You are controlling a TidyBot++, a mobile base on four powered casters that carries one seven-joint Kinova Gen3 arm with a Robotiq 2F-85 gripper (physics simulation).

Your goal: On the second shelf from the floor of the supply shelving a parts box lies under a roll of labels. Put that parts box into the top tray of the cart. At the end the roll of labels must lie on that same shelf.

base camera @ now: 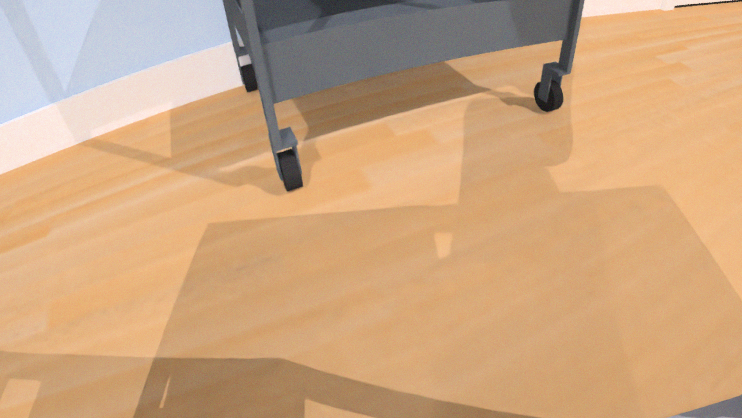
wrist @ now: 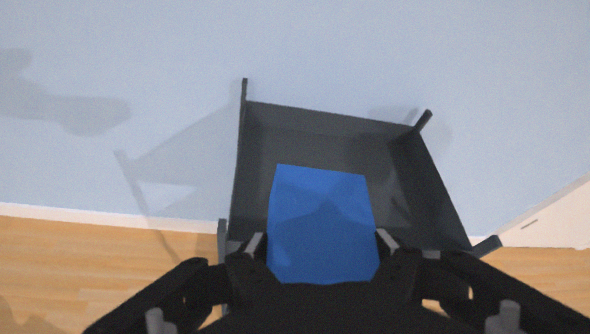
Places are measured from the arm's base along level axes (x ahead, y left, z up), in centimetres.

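Where they show: gripper, fingertip midpoint: (wrist: 319, 245).
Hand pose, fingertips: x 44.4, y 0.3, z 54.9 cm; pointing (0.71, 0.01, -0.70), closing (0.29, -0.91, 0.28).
After its pixels a point has its place.
A blue parts box (wrist: 322, 220) @[x 44.8, y 0.9, z 57.2 cm] is held between the fingers of my gripper (wrist: 319, 245) @[x 44.4, y 0.4, z 54.8 cm], which is shut on its two sides. In the wrist view the box shows in front of the dark grey top tray of the cart (wrist: 240, 160) @[x 70.7, y 16.6, z 26.6 cm] and overlaps the tray's near part; the height between box and tray is hard to tell. The lower part of the cart (base camera: 415, 67) @[x 56.5, y -6.4, z -26.5 cm] also shows at the top of the base camera view, with its lowest tray wall, legs and casters. The roll of labels and the supply shelving do not show in either view.
A pale blue wall (base camera: 129, 46) @[x 77.9, y 39.8, z -25.7 cm] (wrist: 320, 45) @[x 89.0, y 9.2, z 47.3 cm] with a white baseboard (base camera: 155, 72) @[x 77.7, y 36.4, z -31.6 cm] stands behind the cart. Corner posts (wrist: 424, 120) @[x 95.6, y -19.8, z 36.3 cm] rise above the tray's rim. A white panel (wrist: 555, 220) @[x 133.7, y -118.9, z -7.9 cm] stands at the right in the wrist view. Shadows fall on the wooden floor (base camera: 129, 290) @[x 36.7, y 28.9, z -39.6 cm].
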